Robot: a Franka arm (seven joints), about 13 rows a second.
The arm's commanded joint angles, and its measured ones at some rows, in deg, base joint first. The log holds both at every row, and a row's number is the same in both.
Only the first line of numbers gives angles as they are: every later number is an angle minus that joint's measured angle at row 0.
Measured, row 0:
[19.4 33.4 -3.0 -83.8 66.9 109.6 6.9]
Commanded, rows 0 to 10:
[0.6 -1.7 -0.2 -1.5 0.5 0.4 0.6]
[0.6 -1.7 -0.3 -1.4 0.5 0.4 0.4]
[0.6 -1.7 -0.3 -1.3 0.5 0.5 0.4]
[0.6 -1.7 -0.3 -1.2 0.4 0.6 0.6]
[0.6 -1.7 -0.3 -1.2 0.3 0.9 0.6]
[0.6 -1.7 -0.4 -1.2 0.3 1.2 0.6]
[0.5 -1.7 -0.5 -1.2 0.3 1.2 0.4]
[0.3 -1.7 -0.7 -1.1 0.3 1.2 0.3]
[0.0 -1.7 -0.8 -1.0 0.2 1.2 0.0]
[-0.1 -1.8 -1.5 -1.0 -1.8 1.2 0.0]
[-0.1 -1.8 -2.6 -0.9 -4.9 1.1 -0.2]
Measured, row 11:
[0.1 -0.7 -1.4 -0.2 -1.7 0.9 0.2]
